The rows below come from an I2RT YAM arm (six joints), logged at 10 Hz.
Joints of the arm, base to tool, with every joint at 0 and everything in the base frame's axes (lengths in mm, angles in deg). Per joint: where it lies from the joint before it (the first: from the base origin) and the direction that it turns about. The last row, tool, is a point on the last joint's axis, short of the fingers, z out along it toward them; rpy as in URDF.
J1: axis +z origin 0 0 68
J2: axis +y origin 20 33.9 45.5
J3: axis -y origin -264 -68.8 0
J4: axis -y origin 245 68.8 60
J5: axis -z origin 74 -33.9 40.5
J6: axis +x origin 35.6 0 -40.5
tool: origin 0 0 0 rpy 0 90 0
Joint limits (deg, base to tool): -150..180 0..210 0..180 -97..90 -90..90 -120..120
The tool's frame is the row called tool.
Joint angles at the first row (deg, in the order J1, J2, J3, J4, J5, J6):
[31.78, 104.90, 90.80, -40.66, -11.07, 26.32]
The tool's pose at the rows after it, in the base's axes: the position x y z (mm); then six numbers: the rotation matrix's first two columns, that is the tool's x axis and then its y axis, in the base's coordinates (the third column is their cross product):
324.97 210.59 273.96 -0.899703 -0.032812 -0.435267 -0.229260 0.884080 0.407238
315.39 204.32 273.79 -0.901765 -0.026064 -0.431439 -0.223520 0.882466 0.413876
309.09 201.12 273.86 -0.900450 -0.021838 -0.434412 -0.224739 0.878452 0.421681
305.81 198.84 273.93 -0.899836 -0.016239 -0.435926 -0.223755 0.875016 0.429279
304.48 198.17 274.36 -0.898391 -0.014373 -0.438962 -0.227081 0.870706 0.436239
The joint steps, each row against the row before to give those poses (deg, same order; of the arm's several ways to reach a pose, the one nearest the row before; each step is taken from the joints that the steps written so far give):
[0.11, -3.39, -5.10, 1.44, -0.44, 0.85]
[-0.06, -2.52, -3.05, 0.59, -0.26, 0.42]
[0.07, -1.69, -2.05, 0.86, -0.26, 0.28]
[-0.06, -0.99, -1.21, 0.63, -0.30, 0.28]
[-0.01, -0.47, -0.54, 0.51, -0.35, 0.08]

